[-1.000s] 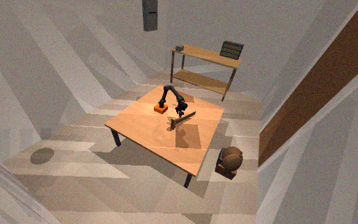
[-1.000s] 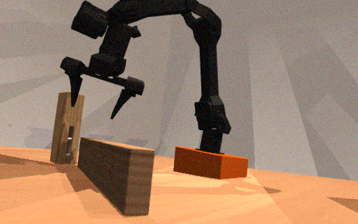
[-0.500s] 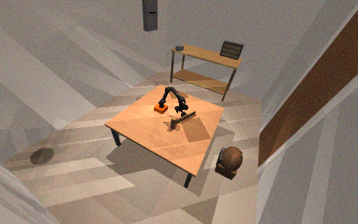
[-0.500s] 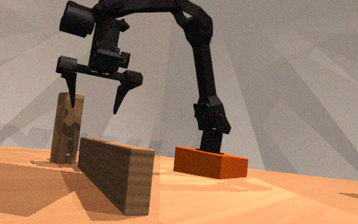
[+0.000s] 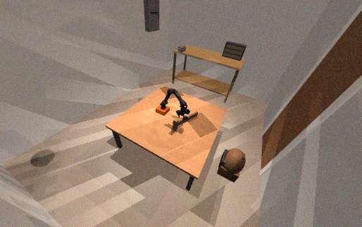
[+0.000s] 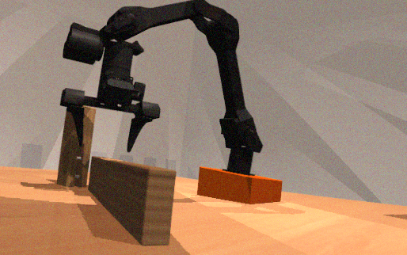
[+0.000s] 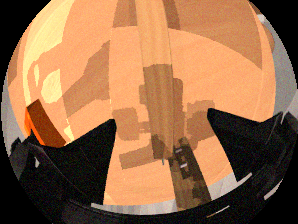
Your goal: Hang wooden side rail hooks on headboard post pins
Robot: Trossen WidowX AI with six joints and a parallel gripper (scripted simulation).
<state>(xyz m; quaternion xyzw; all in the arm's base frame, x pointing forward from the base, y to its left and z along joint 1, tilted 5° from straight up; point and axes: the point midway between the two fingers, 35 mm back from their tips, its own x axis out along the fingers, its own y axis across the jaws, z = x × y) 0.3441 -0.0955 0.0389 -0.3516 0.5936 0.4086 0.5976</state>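
Right now my gripper tip is 140 mm to the left of the headboard post, 20 mm past it and 10 mm above it.
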